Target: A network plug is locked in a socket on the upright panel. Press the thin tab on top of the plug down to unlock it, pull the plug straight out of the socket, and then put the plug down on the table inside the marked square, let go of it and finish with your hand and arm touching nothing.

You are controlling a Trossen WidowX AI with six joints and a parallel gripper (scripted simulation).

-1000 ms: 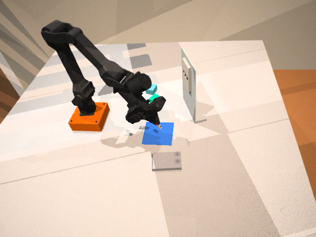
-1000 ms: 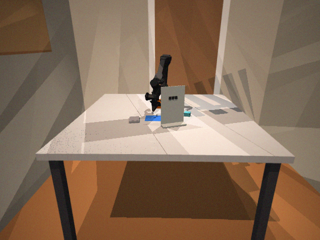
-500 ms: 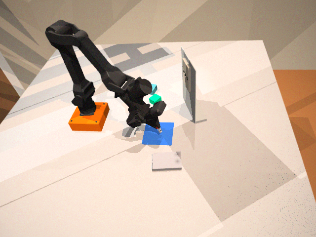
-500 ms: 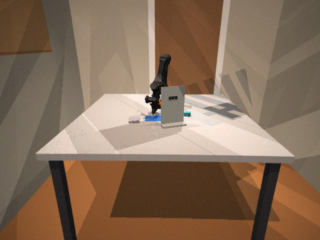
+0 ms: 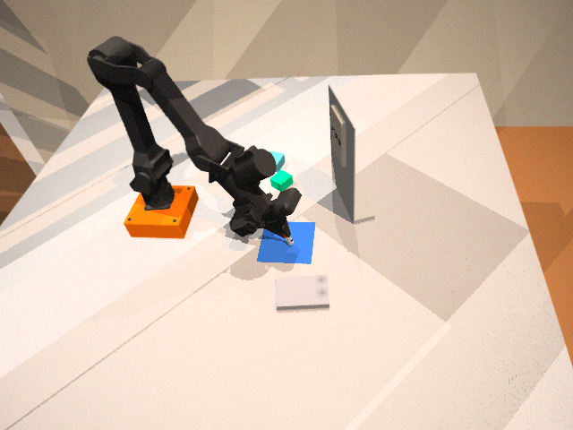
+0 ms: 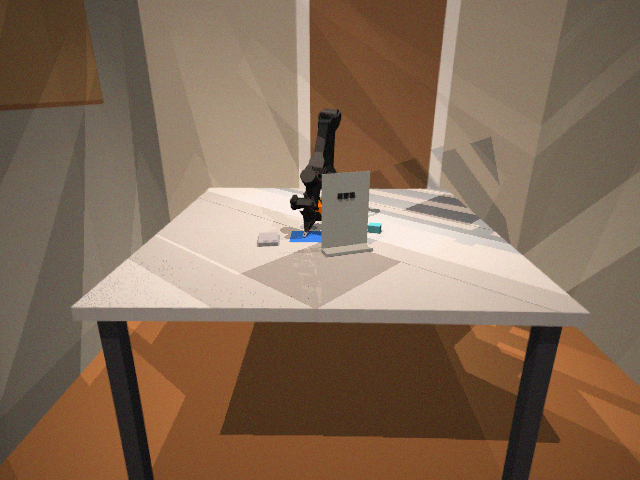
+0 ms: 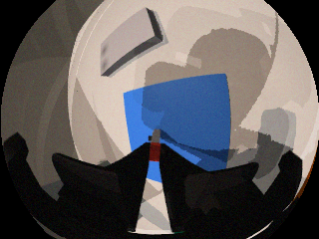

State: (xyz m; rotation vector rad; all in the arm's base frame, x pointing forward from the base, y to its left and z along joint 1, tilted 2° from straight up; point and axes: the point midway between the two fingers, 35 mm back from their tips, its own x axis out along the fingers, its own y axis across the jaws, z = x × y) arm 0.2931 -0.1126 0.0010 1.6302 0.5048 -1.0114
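Now: the network plug right at my gripper tip. Round my gripper tip: green cube (190 mm to the left, 20 mm behind, 10 mm below); then flat grey block (140 mm to the right, 30 mm ahead, 10 mm below); then blue marked square (20 mm below).
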